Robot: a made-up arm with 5 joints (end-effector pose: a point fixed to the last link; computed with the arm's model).
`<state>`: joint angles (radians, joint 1 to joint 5).
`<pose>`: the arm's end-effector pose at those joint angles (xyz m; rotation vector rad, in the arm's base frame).
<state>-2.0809 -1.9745 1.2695 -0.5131 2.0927</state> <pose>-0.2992 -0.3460 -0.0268 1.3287 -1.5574 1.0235</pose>
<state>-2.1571 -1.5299 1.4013 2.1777 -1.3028</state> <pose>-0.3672 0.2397 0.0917 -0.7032 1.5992 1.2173</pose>
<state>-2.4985 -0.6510 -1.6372 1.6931 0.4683</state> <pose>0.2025 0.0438 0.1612 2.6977 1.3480 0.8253</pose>
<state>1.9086 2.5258 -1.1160 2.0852 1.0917</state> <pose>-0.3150 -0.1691 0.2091 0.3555 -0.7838 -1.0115</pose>
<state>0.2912 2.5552 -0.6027 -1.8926 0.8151</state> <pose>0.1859 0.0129 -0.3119 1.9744 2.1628 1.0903</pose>
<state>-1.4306 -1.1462 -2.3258 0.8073 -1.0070</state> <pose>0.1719 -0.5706 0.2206 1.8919 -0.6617 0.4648</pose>
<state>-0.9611 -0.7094 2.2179 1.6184 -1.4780</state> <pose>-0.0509 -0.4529 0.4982 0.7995 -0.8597 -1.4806</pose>
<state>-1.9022 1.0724 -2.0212 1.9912 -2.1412</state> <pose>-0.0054 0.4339 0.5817 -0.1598 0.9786 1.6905</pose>
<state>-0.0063 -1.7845 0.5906 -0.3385 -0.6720</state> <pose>0.1794 0.2811 -0.0147 -1.8450 0.3749 -0.1071</pose>
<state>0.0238 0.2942 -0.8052 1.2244 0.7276</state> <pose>-0.0609 -0.1317 0.2757 0.1969 -0.9761 0.7082</pose>
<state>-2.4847 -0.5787 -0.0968 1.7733 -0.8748</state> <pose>-0.0160 0.2132 0.2115 0.1626 1.5775 1.0349</pose>
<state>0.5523 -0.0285 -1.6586 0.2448 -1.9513</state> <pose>-0.0242 -0.2881 -0.3919 2.5972 0.5110 -0.6893</pose>
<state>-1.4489 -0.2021 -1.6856 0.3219 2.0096</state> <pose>-0.1628 0.0109 0.3163 -0.1161 -1.3168 0.3275</pose>
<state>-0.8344 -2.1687 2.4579 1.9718 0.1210</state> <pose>-0.2409 -0.0784 0.1569 0.3753 -2.7997 -0.0528</pose>
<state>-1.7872 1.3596 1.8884 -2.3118 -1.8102</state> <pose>0.6745 -0.2548 0.1137 0.6183 1.7904 -1.3615</pose>
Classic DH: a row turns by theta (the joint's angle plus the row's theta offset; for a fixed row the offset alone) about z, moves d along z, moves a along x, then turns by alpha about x. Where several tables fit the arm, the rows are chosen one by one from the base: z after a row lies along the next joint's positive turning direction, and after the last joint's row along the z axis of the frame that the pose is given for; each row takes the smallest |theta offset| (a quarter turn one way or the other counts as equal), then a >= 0, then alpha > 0; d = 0 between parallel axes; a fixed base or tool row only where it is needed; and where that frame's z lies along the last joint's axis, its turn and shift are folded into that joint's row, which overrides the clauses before.
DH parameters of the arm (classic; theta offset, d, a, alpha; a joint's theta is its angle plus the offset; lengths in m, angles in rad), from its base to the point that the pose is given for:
base (fixed): 0 0.09 0 -1.5708
joint 1: 1.5708 -0.06 0.09 1.5708
joint 2: -0.942 0 0.136 0
joint 3: 0.942 0.12 -0.24 1.5708
joint 4: 0 0.02 0.12 -1.5708
joint 5: 1.5708 0.03 0.1 -1.5708
tool (fixed): -1.5708 0.35 0 0

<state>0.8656 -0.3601 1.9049 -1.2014 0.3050</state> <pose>0.1195 -0.4919 -0.2787 1.9952 1.6973 0.0591</pose>
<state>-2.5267 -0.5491 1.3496 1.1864 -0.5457</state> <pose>-0.1817 -0.2499 -0.1443 -1.0357 2.6063 0.0144</pose>
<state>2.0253 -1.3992 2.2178 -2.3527 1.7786</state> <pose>-0.0860 -0.6276 0.0965 0.3777 -1.1891 1.2312</pose>
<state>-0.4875 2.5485 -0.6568 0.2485 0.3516</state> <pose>0.2109 -0.3677 -0.1171 2.2506 -0.4822 0.3344</pose>
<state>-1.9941 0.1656 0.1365 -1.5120 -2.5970</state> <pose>0.1344 -0.1372 -0.2318 -2.5615 -0.5662 -0.5153</pose>
